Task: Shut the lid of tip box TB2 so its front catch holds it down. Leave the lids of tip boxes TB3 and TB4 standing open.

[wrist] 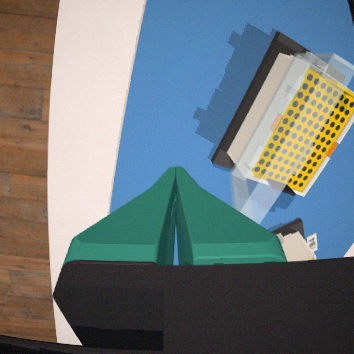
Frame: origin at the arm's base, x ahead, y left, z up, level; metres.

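Seen in the pictures: gripper, between the fingertips: (175,177).
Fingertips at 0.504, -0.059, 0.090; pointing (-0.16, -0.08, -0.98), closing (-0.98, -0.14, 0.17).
Pixels of each thing's middle, then the offset from my fingertips to it, as dx, dy, dz. "*": a spot on its surface instead. Level surfaces: height alone.
- Tip box TB2, a spot on its surface: (314,146) * -0.080, -0.017, -0.010
- TB4, middle of its body: (291,271) -0.252, +0.254, -0.130
- blue mat, height of its surface: dz -0.163
Tip box TB2 (314,146), with a yellow tip rack in a pale body on a dark base, sits at the right of the wrist view; its label does not show. Its clear lid (247,194) is raised on the hinge side, overlaps part of the yellow rack in this view and sticks out past the box's lower end; its exact tilt is hard to tell. My gripper (175,177) is shut and empty, to the lower left of TB2 and its lid. Part of TB4 (297,243) shows at the lower right, behind my right finger; its lid is hidden. TB3 does not show.
The boxes are on a blue mat (165,100). A white table strip (87,125) runs along the mat's left side, with a wooden floor (25,150) beyond it. A dark shadow lies on the mat left of TB2.
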